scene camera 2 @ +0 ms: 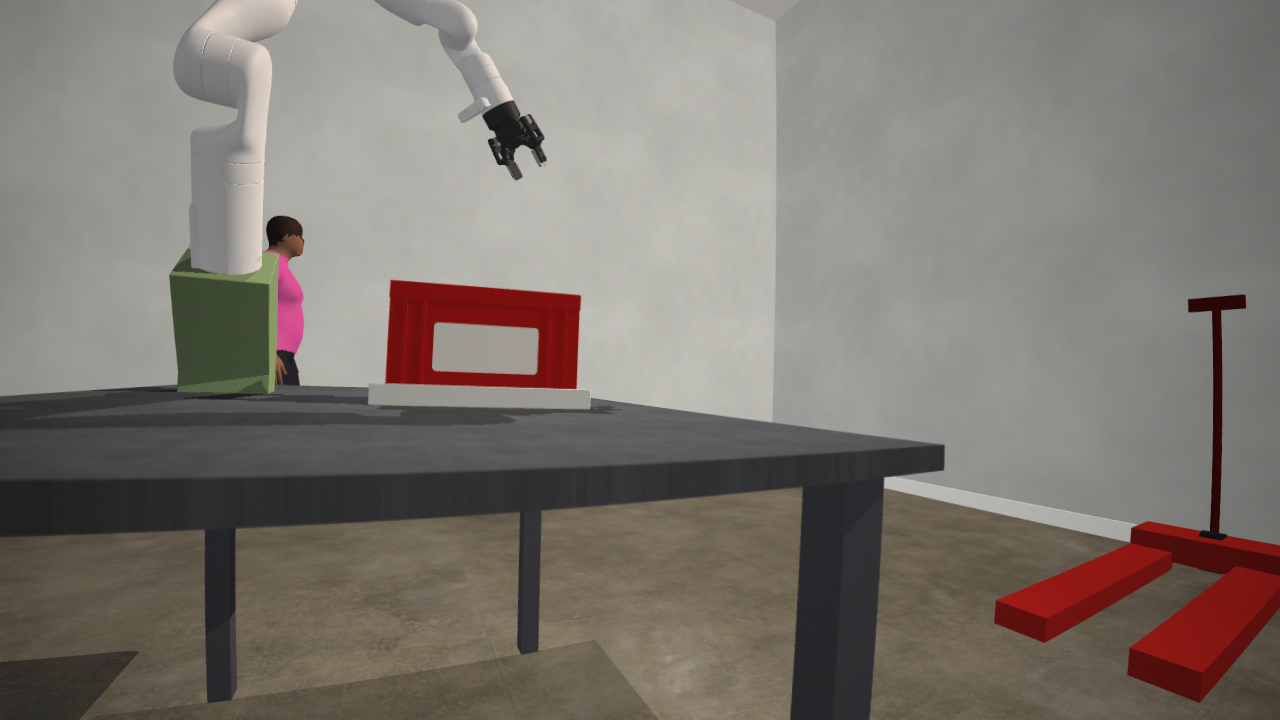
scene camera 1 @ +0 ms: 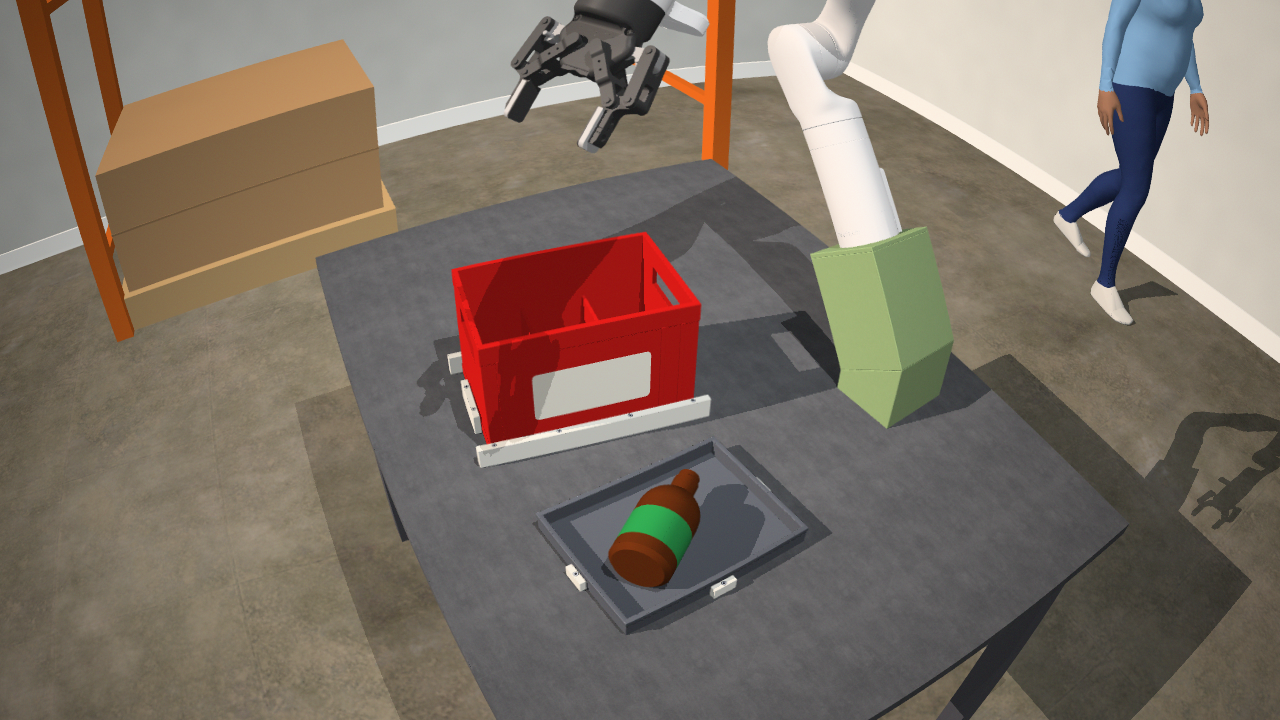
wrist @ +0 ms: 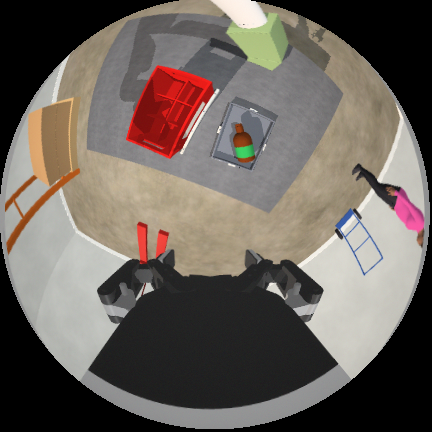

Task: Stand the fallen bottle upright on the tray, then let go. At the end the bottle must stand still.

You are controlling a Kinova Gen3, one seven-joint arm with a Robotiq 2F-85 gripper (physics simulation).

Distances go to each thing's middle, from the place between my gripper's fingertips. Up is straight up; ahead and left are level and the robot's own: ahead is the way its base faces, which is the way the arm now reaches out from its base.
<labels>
The red crate [scene camera 1: 555, 338] lies 15 cm behind my hand, 21 cm to the right of it and 41 cm below it. The rest, counted from my hand: grey tray [scene camera 1: 743, 525] 10 cm behind, 8 cm to the left, 48 cm below.
</labels>
